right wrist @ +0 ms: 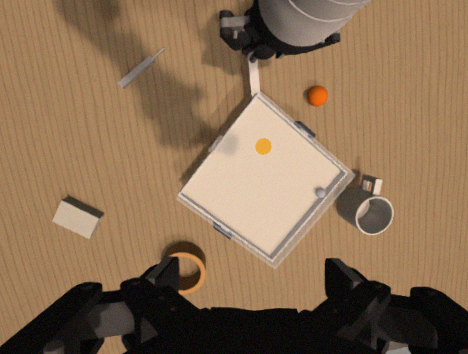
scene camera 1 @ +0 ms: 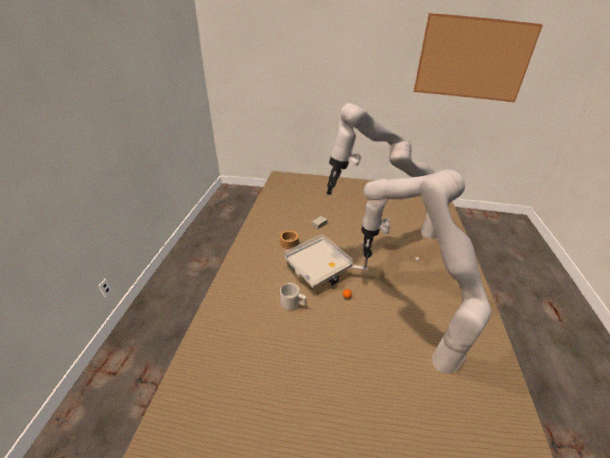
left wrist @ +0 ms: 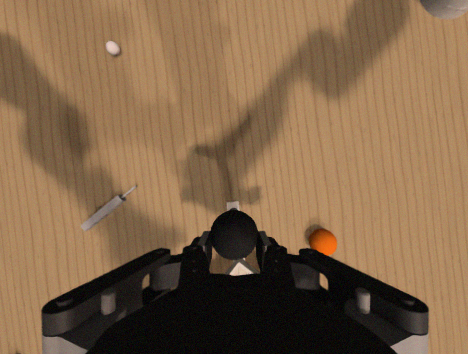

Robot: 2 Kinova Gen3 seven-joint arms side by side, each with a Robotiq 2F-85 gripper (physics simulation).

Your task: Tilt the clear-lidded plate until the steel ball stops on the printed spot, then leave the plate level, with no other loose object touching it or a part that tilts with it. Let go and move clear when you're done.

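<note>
The clear-lidded plate (scene camera 1: 307, 256) (right wrist: 250, 190) stands near the table's middle; its exact tilt is hard to tell. The orange printed spot (scene camera 1: 331, 264) (right wrist: 263, 146) lies toward its handle corner. The steel ball (scene camera 1: 307, 276) (right wrist: 320, 192) is away from the spot, near the lower right wall in the right wrist view. A white handle arm (scene camera 1: 358, 267) (right wrist: 254, 76) runs from one corner. My left gripper (scene camera 1: 367, 255) (left wrist: 234, 242) is shut on the black ball knob (left wrist: 234, 227) above the arm's end. My right gripper (scene camera 1: 329, 192) (right wrist: 251, 273) is open, high above the table.
A grey mug (scene camera 1: 290, 297) (right wrist: 374, 215) and an orange-brown ring (scene camera 1: 289, 240) (right wrist: 202, 272) stand beside the plate. An orange ball (scene camera 1: 347, 294) (left wrist: 323, 242) (right wrist: 317, 95), a pale block (scene camera 1: 319, 222) (right wrist: 77, 218), a grey tool (left wrist: 103, 212) (right wrist: 136, 72) and a white egg-shaped object (scene camera 1: 417, 259) (left wrist: 113, 48) lie around.
</note>
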